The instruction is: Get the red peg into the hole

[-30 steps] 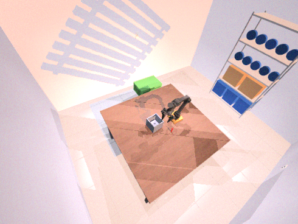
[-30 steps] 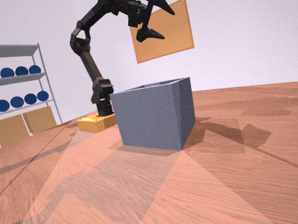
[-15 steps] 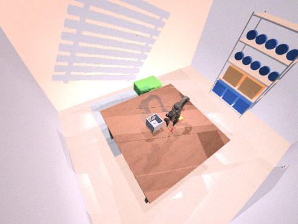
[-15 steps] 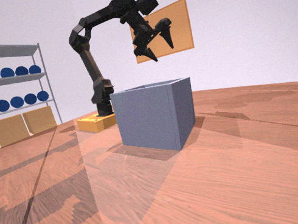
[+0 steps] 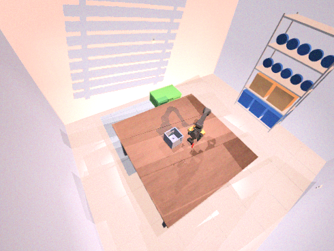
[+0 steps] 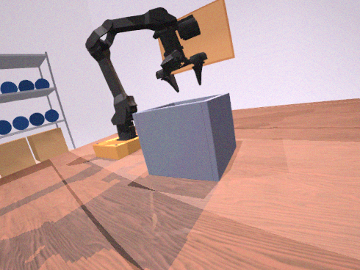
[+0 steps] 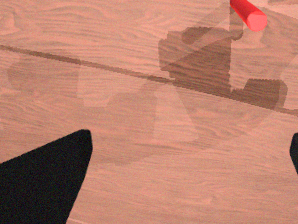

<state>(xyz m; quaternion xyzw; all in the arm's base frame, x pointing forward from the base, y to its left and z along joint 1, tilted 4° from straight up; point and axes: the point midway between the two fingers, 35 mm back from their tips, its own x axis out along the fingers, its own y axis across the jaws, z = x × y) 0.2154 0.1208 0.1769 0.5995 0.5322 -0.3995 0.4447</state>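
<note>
Now: the red peg 13 cm below my gripper tip, 4 cm behind it and 3 cm to the right of it. From my gripper tip the other things lie so: plate 23 cm to the right, 12 cm below, 9 cm ahead.
</note>
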